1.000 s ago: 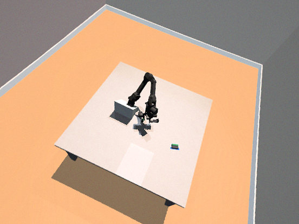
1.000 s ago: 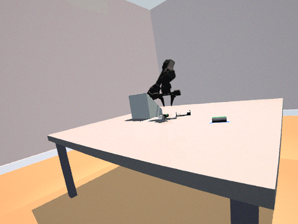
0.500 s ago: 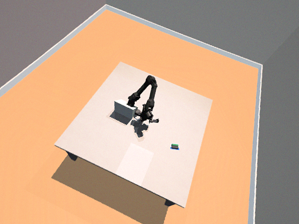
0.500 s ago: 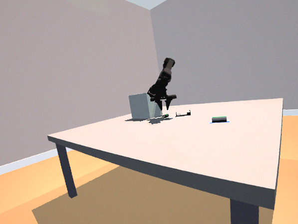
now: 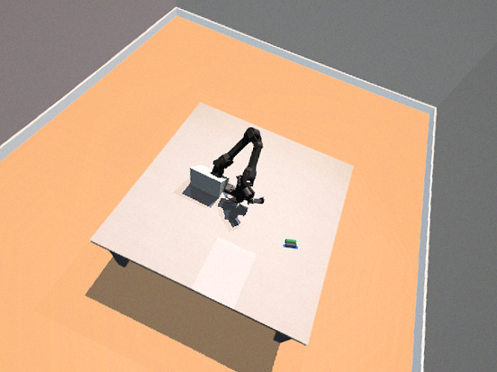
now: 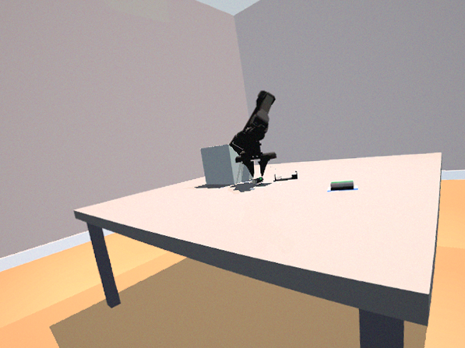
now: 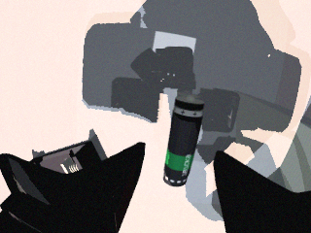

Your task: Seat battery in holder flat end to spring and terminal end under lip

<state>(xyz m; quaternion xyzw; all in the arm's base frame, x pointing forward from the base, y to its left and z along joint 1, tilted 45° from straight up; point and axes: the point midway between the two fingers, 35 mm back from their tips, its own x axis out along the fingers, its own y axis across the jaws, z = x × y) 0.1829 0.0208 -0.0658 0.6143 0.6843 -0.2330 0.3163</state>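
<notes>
My gripper tip is 2 cm above the battery.
</notes>
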